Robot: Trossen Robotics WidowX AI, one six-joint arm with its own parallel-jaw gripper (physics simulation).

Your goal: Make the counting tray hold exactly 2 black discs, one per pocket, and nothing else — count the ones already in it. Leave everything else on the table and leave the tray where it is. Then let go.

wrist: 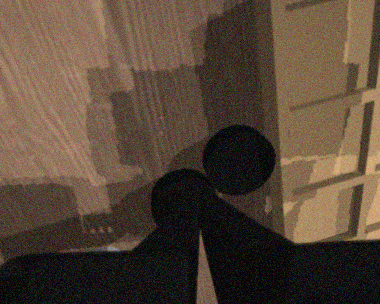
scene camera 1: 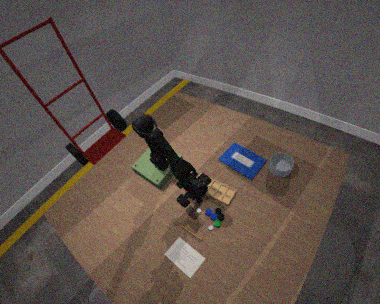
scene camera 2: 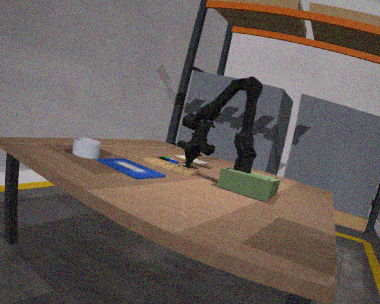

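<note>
The wooden counting tray (scene camera 1: 233,191) (scene camera 2: 171,166) (wrist: 309,75) lies to the right of my gripper; the pockets I can see are empty, and its near end is hidden behind the arm. In the wrist view two black discs lie on the table left of the tray: one disc (wrist: 238,160) is in full view, the other disc (wrist: 174,196) is partly covered by my fingers. My gripper (wrist: 197,199) (scene camera 2: 187,164) is shut, low at the table, with nothing between the fingers. Further black discs (scene camera 1: 219,213), blue discs (scene camera 1: 211,213), a green disc (scene camera 1: 217,223) and white discs (scene camera 1: 210,227) lie in front of the tray.
A blue book (scene camera 1: 243,160) (scene camera 2: 131,169) and a grey bowl (scene camera 1: 281,164) (scene camera 2: 86,148) lie beyond the tray. A wooden stick (scene camera 1: 187,230) and a paper sheet (scene camera 1: 184,257) lie nearer the front. The arm's green base (scene camera 1: 151,169) (scene camera 2: 249,184) stands left; a red hand truck (scene camera 1: 68,90) is off the table.
</note>
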